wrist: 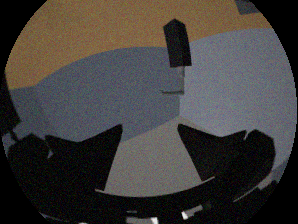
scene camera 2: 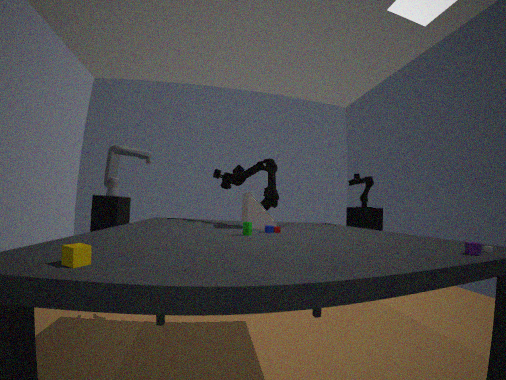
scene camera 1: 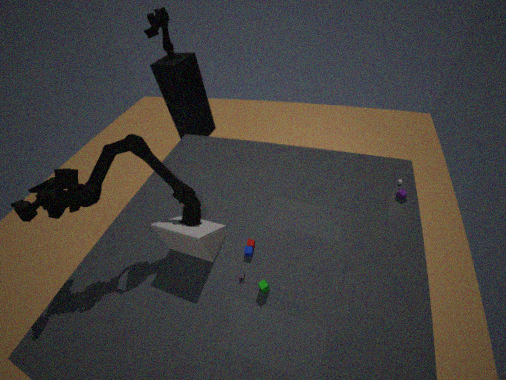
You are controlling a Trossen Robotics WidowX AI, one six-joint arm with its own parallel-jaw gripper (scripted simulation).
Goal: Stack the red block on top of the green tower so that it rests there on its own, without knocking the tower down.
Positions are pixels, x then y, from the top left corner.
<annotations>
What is my gripper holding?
Nothing.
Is my gripper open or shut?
Open.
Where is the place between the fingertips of my gripper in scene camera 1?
20,197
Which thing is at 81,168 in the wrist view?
My gripper.
</annotations>
